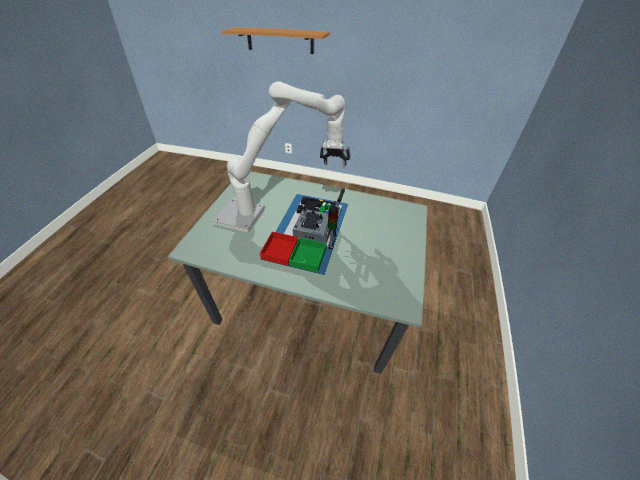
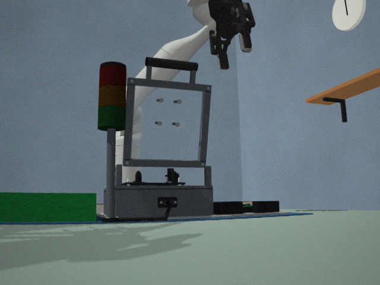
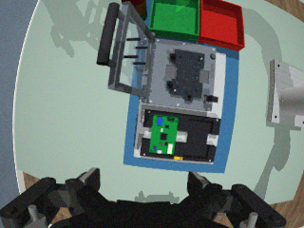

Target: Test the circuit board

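The green circuit board lies 4 cm behind my hand and 31 cm below it. Round my hand: red bin (10 cm behind, 39 cm to the right, 31 cm below); then green bin (4 cm ahead, 36 cm to the right, 31 cm below); then clear lid (8 cm ahead, 15 cm to the right, 14 cm below).
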